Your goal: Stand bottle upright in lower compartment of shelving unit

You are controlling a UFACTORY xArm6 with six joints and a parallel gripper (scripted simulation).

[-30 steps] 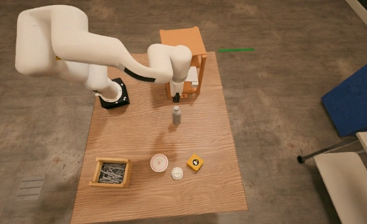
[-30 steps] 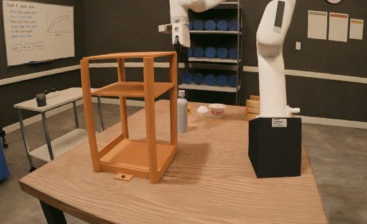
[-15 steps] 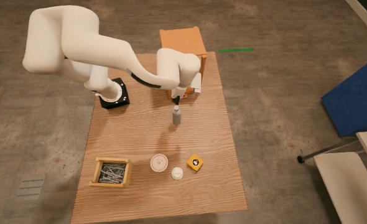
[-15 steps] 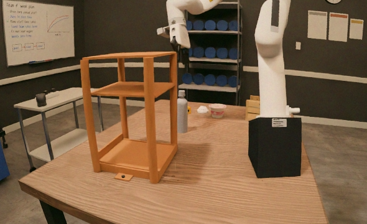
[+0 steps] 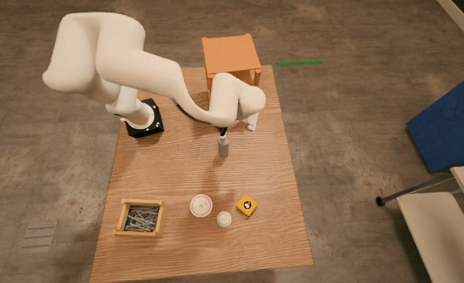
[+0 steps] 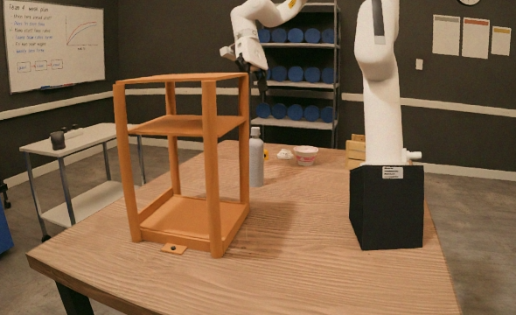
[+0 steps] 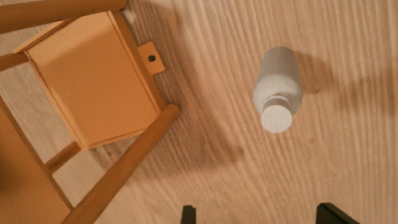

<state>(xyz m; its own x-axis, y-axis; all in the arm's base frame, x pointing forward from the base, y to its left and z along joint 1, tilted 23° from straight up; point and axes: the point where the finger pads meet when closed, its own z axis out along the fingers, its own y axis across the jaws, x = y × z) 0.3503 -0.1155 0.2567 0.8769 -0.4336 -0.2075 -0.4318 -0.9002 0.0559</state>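
The grey bottle is 200 mm below my hand. From my hand the other things lie so: orange shelving unit 100 mm ahead, 300 mm to the left, 140 mm below.
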